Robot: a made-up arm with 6 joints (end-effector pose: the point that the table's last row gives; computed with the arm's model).
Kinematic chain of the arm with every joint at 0, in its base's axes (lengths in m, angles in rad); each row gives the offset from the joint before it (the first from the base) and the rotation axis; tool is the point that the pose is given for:
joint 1: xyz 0 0 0.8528 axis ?
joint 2: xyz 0.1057 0 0 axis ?
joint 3: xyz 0 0 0.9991 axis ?
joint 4: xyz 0 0 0.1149 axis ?
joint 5: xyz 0.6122 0 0 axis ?
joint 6: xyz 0.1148 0 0 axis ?
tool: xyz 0 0 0
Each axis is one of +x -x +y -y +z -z.
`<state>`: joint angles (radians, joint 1 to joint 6).
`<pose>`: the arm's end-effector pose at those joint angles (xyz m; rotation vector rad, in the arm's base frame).
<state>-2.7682 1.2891 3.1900 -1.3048 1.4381 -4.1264</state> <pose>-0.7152 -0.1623 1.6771 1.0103 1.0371 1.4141</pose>
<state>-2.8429 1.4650 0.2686 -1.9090 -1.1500 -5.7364</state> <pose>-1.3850 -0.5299 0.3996 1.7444 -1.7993 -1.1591</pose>
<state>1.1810 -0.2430 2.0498 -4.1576 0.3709 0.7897</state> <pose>-0.2910 -0.6154 2.3008 -0.8382 -1.0519 -1.8947</pose>
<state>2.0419 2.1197 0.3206 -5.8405 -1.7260 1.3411</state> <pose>-0.3360 0.7666 -0.2503 1.5046 -0.7726 -0.1671</pose>
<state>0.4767 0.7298 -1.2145 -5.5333 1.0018 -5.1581</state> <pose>0.5906 0.3792 0.9021 -1.1842 0.1115 1.6176</pose>
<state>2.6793 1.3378 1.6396 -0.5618 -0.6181 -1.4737</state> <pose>-1.5680 0.7418 1.3492 -0.0040 2.4490 1.5057</pose>
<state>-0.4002 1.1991 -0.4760 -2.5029 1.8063 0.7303</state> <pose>0.8958 -0.4512 0.6308 -0.5889 1.0948 -2.7641</pose>
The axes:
joint 1: +z
joint 2: +y
joint 3: -y
joint 4: -x
joint 5: -y
joint 6: -x

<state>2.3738 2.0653 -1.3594 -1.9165 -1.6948 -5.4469</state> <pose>-0.3392 0.1785 0.3983 -0.6489 2.1852 -0.9760</pose>
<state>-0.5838 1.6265 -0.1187 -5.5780 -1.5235 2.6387</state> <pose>0.8128 -0.6260 0.1841 -0.0901 -0.5893 -2.9442</pose>
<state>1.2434 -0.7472 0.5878 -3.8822 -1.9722 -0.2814</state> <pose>-0.1345 -0.6178 2.1824 0.2386 0.1235 -1.2143</pose>
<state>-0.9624 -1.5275 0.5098 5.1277 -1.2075 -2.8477</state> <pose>-0.6339 1.0819 1.4471 2.3584 0.2248 0.7955</pose>
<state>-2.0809 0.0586 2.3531 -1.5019 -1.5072 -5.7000</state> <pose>0.2590 0.2289 2.2435 -1.3005 0.2623 -0.5032</pose>
